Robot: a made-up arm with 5 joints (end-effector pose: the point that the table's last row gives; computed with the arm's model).
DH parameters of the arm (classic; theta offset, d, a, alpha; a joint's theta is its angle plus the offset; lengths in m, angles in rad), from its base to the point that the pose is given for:
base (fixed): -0.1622 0 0.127 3.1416
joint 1: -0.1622 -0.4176 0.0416 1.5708
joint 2: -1.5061 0 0.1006 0
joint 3: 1.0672 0 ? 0
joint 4: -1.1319 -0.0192 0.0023 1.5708
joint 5: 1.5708 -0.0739 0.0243 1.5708
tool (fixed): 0 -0.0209 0 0
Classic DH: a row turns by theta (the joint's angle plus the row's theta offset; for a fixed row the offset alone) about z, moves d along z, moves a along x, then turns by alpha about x.
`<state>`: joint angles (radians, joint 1 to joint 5).
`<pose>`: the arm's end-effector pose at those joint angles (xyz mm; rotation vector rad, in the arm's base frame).
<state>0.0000 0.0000 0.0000 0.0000 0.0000</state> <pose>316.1 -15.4 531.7 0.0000 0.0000 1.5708</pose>
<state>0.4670 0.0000 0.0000 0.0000 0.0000</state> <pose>298.0 -101.9 531.7 0.0000 0.0000 1.1038</pose>
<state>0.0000 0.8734 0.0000 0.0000 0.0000</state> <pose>350.2 -15.4 376.5 0.6820 0.6819 1.4611</pose>
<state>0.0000 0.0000 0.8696 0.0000 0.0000</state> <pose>276.0 -15.4 417.8 0.6790 0.6790 1.4620</pose>
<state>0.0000 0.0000 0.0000 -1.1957 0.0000</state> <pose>286.6 -15.4 612.2 -0.9286 -0.9286 1.3636</pose>
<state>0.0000 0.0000 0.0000 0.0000 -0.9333</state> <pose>316.1 -8.5 559.7 0.7281 -0.7281 1.4453</pose>
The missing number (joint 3, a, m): 0.076
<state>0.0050 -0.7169 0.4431 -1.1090 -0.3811</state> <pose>185.2 -9.7 618.3 -0.8425 -1.3470 1.5301</pose>
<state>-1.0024 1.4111 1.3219 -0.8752 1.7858</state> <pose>192.3 1.1 304.1 0.7440 -1.4865 -1.2983</pose>
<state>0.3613 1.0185 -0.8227 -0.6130 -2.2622</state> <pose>360.0 -129.1 544.4 1.1815 -2.1347 1.0721</pose>
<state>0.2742 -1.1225 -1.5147 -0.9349 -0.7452</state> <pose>-51.8 42.6 438.0 1.9782 1.2486 -0.4184</pose>
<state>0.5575 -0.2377 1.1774 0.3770 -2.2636</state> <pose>236.6 -111.9 417.3 1.3534 -1.1769 -0.7560</pose>
